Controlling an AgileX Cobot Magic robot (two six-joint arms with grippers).
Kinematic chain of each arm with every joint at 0, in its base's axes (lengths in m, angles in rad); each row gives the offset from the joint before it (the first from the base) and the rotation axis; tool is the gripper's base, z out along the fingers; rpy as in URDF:
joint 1: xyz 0 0 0.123 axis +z
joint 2: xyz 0 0 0 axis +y
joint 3: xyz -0.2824 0 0.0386 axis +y
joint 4: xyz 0.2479 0 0.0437 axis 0.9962 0 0.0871
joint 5: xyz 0 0 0 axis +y
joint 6: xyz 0.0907 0 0.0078 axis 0.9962 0 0.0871
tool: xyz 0 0 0 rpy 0 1.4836 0
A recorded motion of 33 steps. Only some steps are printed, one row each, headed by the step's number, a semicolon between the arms.
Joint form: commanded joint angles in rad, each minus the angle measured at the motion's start. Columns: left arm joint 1, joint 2, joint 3, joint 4, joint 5, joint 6; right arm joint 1, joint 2, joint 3, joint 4, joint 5, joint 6.
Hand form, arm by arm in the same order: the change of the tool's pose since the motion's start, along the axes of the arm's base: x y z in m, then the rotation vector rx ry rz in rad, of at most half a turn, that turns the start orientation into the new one. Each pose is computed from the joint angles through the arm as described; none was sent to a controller.
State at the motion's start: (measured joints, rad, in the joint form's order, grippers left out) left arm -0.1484 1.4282 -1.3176 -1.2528 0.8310 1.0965; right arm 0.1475 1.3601 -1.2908 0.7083 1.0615 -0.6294
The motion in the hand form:
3: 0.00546 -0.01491 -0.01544 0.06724 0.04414 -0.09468; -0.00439 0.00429 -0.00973 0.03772 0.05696 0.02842
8: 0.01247 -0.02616 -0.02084 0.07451 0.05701 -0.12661; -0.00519 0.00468 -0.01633 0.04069 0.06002 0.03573
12: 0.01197 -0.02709 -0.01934 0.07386 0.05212 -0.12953; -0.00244 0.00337 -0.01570 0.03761 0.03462 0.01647
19: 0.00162 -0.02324 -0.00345 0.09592 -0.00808 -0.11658; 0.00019 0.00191 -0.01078 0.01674 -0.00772 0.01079
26: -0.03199 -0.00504 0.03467 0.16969 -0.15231 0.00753; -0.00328 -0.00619 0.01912 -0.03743 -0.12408 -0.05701
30: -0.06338 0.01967 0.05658 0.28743 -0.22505 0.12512; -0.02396 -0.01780 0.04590 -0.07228 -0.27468 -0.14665
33: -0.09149 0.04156 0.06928 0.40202 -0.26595 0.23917; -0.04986 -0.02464 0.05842 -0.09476 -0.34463 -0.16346
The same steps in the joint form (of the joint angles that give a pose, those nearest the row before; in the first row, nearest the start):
3: -0.0382 0.0528 -0.0205 0.0633 0.0585 -0.0033; 0.0041 -0.0001 0.0399 0.0516 0.0244 -0.0123
8: -0.0677 0.0934 -0.0471 0.0677 0.0605 -0.0033; 0.0041 -0.0019 0.0683 0.0667 0.0123 -0.0373
12: -0.0708 0.0927 -0.0512 0.0677 0.0605 -0.0033; 0.0020 -0.0019 0.0683 0.0629 -0.0176 -0.0421
19: -0.0708 0.0485 -0.0624 0.1017 0.0497 -0.0079; 0.0020 -0.0019 0.0498 0.0418 -0.0373 -0.0524
26: -0.0690 -0.0987 -0.0624 0.2611 -0.0405 -0.0905; 0.0020 -0.0400 -0.0282 -0.0664 -0.0732 0.0154
30: -0.0379 -0.2215 -0.0624 0.4877 -0.0475 -0.2153; 0.0020 -0.1393 -0.0306 -0.1644 -0.1539 0.0677
33: -0.0096 -0.3226 -0.0585 0.7014 -0.0288 -0.3286; 0.0020 -0.2309 -0.0060 -0.2101 -0.1562 0.0801

